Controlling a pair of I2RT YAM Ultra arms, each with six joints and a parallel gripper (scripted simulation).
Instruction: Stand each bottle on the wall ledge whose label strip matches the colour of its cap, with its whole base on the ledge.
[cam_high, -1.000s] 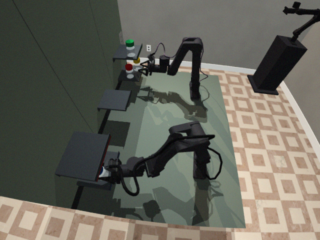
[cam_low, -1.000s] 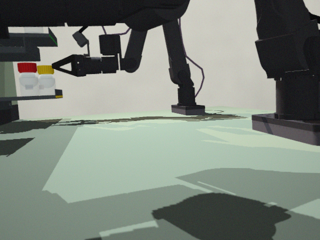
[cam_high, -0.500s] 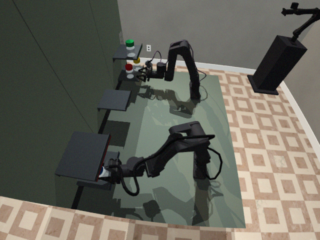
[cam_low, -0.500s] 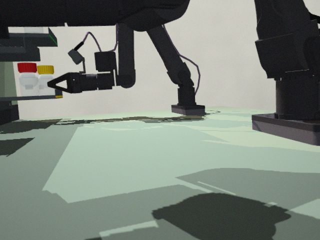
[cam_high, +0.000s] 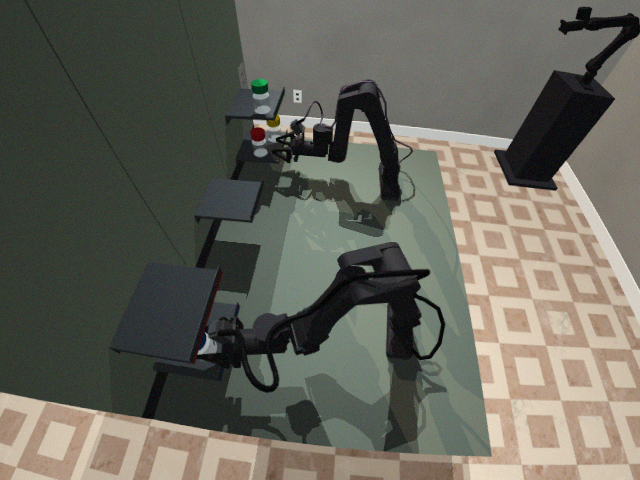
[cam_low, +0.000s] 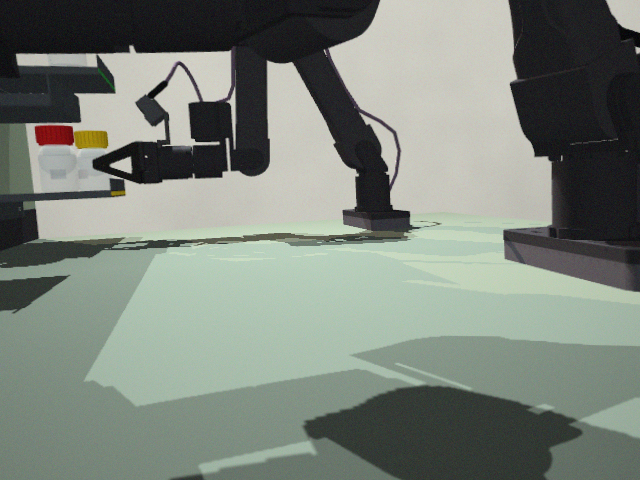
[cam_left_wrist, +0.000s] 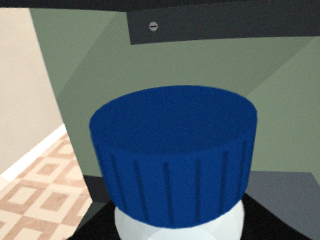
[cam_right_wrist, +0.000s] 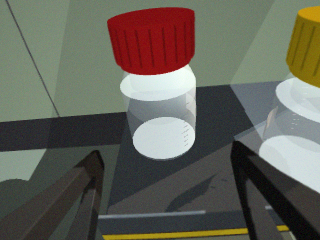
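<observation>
Now: the red-capped bottle 6 cm ahead of my right hand and 1 cm above it. The rest, counted from my right hand: blue-capped bottle (78 cm to the left, 4 cm ahead, 4 cm above); then green-capped bottle (20 cm above, 3 cm ahead); then yellow-capped bottle (10 cm to the right, 2 cm ahead, 1 cm above).
</observation>
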